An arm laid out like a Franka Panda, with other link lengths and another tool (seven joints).
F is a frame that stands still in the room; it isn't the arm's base.
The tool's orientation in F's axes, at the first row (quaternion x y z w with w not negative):
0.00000, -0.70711, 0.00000, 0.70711
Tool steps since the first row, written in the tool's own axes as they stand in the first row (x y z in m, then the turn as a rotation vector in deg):
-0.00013, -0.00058, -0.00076, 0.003, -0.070, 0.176
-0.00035, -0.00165, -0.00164, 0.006, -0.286, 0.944
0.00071, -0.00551, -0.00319, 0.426, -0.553, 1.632
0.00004, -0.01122, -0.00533, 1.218, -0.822, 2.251
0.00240, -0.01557, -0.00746, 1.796, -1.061, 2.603
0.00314, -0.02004, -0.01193, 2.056, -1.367, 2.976
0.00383, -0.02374, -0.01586, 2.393, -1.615, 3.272
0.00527, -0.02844, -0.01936, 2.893, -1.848, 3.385
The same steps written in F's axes. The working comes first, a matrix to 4 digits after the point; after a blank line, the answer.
The tool's axes in the first row as the columns of a matrix, in F's axes (used below as rounded here):
0.0000, 0.0000, -1.0000
0.0000, 1.0000, 0.0000
1.0000, 0.0000, 0.0000

0.00076, -0.00058, -0.00013, -0.176, -0.070, 0.003
0.00164, -0.00165, -0.00035, -0.944, -0.286, 0.006
0.00319, -0.00551, 0.00071, -1.632, -0.553, 0.426
0.00533, -0.01122, 0.00004, -2.251, -0.822, 1.218
0.00746, -0.01557, 0.00240, -2.603, -1.061, 1.796
0.01193, -0.02004, 0.00314, -2.976, -1.367, 2.056
0.01586, -0.02374, 0.00383, -3.272, -1.615, 2.393
0.01936, -0.02844, 0.00527, -3.385, -1.848, 2.893

